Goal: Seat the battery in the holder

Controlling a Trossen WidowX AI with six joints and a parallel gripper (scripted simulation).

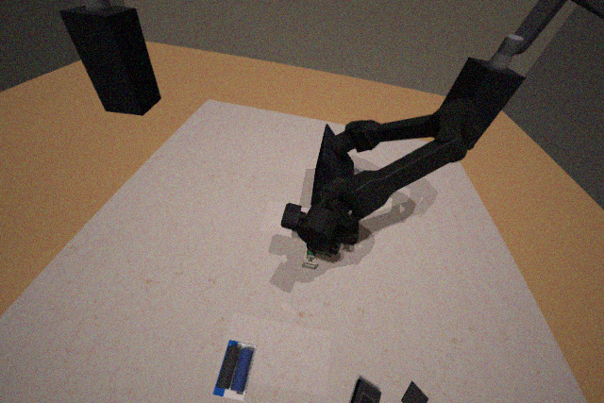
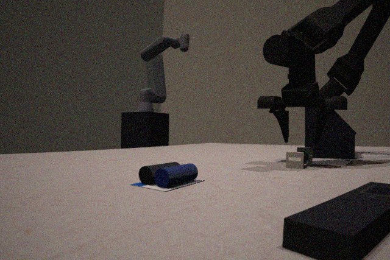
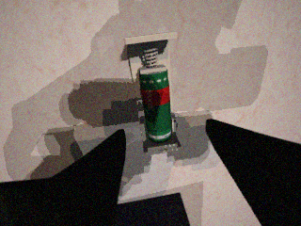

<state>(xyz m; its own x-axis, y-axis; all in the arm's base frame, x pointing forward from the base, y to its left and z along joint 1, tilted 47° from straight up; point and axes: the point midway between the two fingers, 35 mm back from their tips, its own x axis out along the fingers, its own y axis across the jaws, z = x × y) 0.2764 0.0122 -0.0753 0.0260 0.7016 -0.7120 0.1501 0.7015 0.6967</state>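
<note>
My gripper tip is 30 mm above the battery and 10 mm short of it. The rest, counted from my gripper tip: black remote: 370 mm ahead, 80 mm to the left, 30 mm below; then blister card: 290 mm ahead, 150 mm to the right, 30 mm below.
</note>
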